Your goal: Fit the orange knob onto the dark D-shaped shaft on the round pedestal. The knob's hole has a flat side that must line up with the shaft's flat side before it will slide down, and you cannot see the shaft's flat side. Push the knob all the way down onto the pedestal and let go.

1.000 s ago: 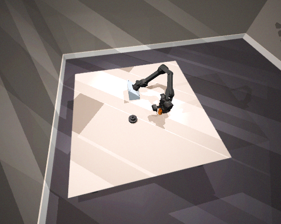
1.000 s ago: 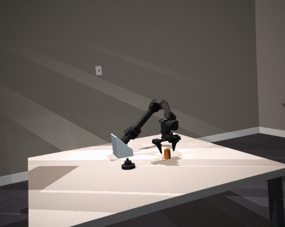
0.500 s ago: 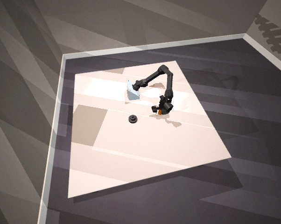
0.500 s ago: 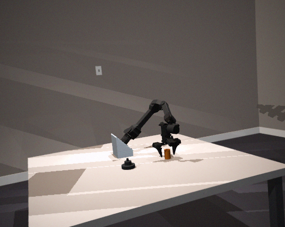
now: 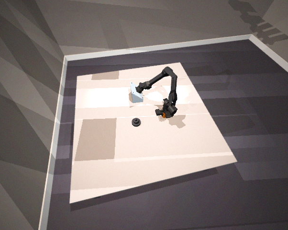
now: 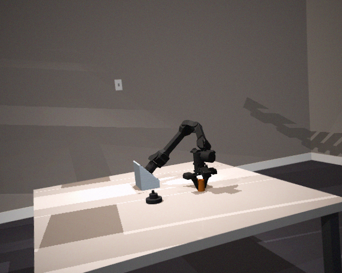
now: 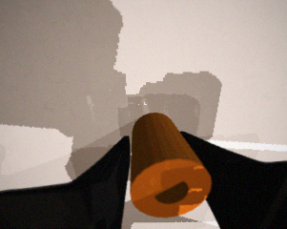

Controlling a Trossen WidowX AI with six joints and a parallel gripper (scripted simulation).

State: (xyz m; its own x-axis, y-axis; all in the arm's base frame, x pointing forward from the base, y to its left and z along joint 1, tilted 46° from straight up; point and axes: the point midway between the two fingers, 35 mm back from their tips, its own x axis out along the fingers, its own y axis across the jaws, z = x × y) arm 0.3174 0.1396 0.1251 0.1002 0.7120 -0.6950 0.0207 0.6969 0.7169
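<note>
My gripper tip is now 28 cm to the left of the dark round pedestal and 2 cm below it. Round my gripper tip: orange knob: 2 cm above.
</note>
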